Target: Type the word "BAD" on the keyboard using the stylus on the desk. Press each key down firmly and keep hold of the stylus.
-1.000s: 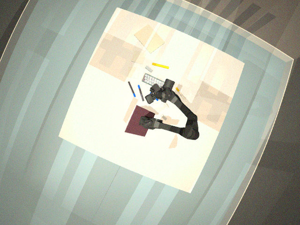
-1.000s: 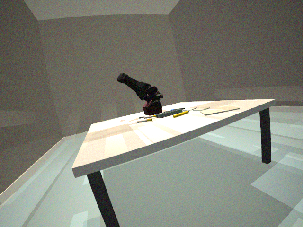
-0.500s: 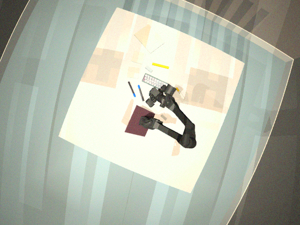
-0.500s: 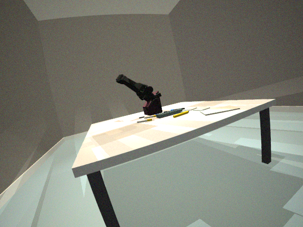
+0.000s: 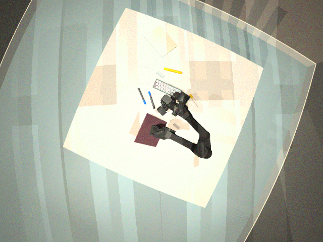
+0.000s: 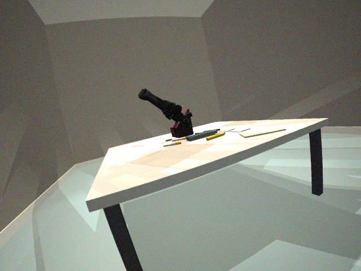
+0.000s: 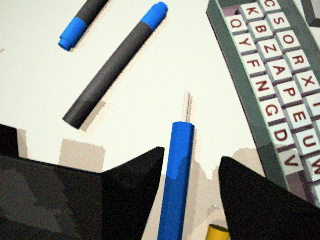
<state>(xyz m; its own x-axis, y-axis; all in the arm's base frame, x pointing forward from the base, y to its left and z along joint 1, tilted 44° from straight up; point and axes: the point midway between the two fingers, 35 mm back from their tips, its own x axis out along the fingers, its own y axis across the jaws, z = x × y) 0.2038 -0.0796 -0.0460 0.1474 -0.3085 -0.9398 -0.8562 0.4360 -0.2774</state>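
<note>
My gripper tip is 50 mm above the stylus and 20 mm to the right of it. The rest, counted from my gripper tip: yellow bar: 250 mm ahead, 40 mm below, 10 mm to the left; grey block: 200 mm ahead, 100 mm to the left, 50 mm below.
</note>
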